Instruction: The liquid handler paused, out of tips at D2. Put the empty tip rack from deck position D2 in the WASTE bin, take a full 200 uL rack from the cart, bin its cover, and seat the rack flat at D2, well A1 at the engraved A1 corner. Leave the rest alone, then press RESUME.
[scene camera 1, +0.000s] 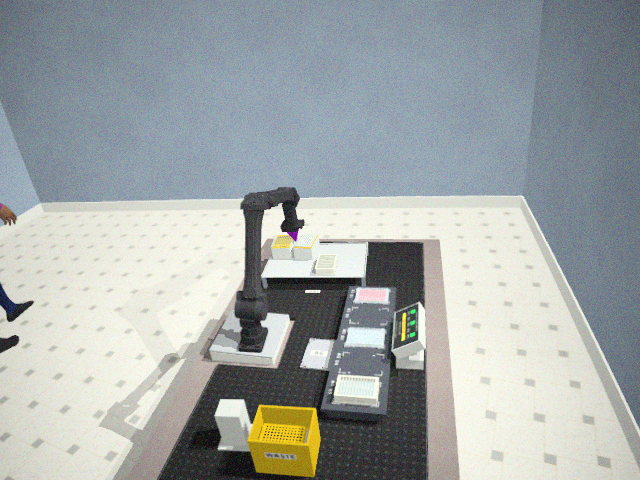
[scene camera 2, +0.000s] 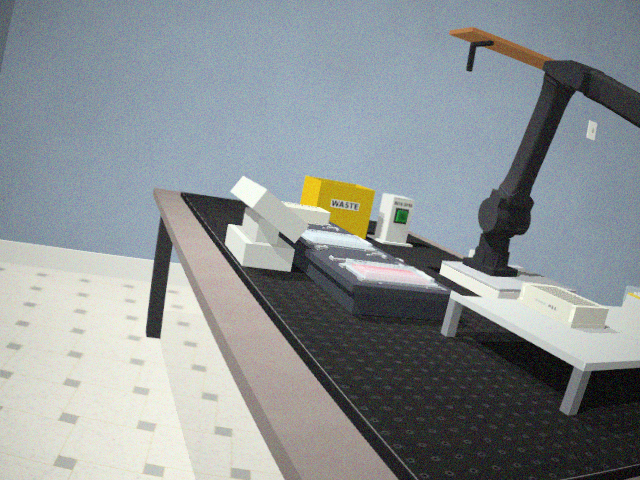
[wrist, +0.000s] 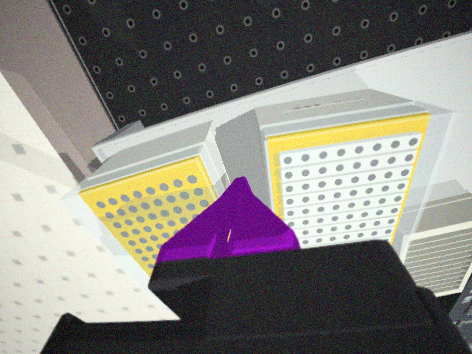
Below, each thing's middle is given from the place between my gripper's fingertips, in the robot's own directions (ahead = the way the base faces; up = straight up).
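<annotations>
The pink plate (scene camera 2: 385, 273) is 37 cm to the right of my hand, 5 cm below it and 36 cm ahead of it. Then there's the yellow WASTE bin (scene camera 1: 263, 452), which is 106 cm to the right of my hand, 14 cm ahead of it and 4 cm below it. And the white box (scene camera 2: 388, 231), that's 101 cm to the right of my hand, 4 cm below it and 2 cm behind it.
</annotations>
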